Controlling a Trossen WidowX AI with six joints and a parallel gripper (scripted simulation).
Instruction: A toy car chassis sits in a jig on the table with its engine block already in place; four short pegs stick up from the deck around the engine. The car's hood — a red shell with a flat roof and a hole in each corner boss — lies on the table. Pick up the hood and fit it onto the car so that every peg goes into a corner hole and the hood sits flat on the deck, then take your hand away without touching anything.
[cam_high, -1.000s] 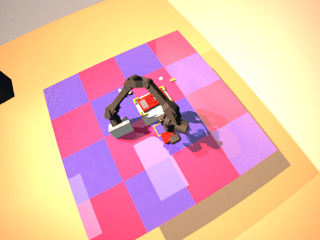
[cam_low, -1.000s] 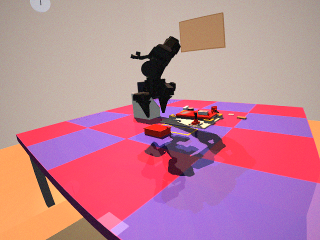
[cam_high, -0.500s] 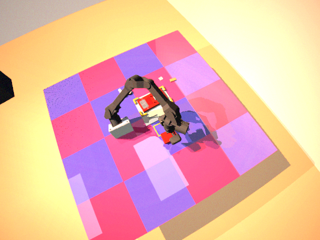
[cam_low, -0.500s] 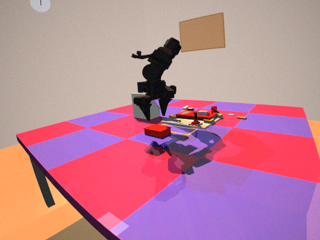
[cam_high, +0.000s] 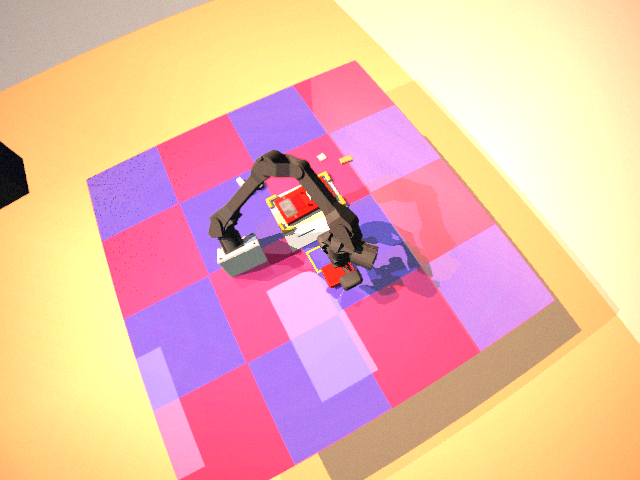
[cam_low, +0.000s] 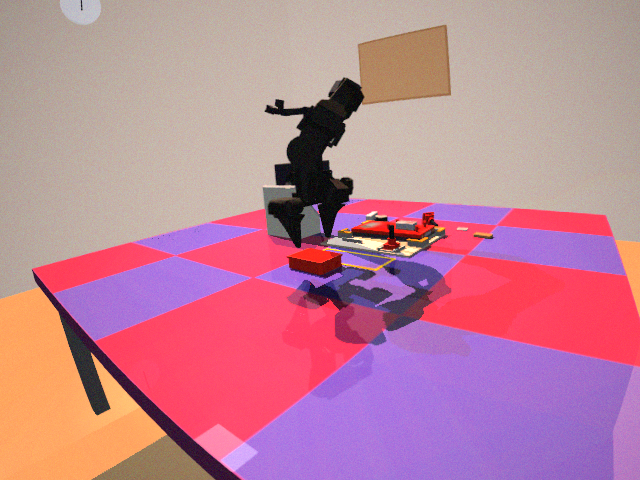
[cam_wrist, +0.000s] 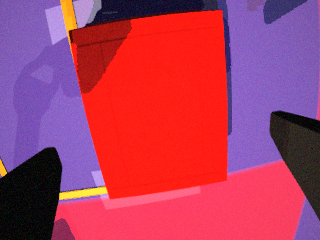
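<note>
My gripper tip is 40 mm above the red hood.
</note>
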